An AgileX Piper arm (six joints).
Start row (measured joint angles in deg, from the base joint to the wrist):
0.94 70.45 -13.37 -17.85 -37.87 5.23
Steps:
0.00 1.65 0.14 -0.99 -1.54 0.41
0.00 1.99 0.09 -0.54 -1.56 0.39
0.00 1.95 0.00 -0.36 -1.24 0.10
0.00 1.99 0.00 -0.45 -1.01 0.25
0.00 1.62 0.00 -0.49 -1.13 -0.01
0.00 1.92 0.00 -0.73 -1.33 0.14
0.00 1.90 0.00 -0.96 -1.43 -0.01
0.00 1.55 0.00 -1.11 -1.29 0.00
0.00 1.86 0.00 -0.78 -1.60 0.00
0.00 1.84 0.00 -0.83 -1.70 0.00
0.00 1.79 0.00 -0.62 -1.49 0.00
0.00 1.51 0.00 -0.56 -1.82 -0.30
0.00 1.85 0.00 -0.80 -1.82 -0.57
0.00 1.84 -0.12 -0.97 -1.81 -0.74
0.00 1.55 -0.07 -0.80 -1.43 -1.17
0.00 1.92 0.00 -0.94 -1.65 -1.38
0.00 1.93 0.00 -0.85 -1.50 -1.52
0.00 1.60 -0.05 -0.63 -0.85 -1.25
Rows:
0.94 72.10 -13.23 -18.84 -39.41 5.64
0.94 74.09 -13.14 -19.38 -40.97 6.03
0.94 76.04 -13.14 -19.74 -42.21 6.13
0.94 78.03 -13.14 -20.19 -43.22 6.38
0.94 79.65 -13.14 -20.68 -44.35 6.37
0.94 81.57 -13.14 -21.41 -45.68 6.51
0.94 83.47 -13.14 -22.37 -47.11 6.50
0.94 85.02 -13.14 -23.48 -48.40 6.50
0.94 86.88 -13.14 -24.26 -50.00 6.50
0.94 88.72 -13.14 -25.09 -51.70 6.50
0.94 90.51 -13.14 -25.71 -53.19 6.50
0.94 92.02 -13.14 -26.27 -55.01 6.20
0.94 93.87 -13.14 -27.07 -56.83 5.63
0.94 95.71 -13.26 -28.04 -58.64 4.89
0.94 97.26 -13.33 -28.84 -60.07 3.72
0.94 99.18 -13.33 -29.78 -61.72 2.34
0.94 101.11 -13.33 -30.63 -63.22 0.82
0.94 102.71 -13.38 -31.26 -64.07 -0.43

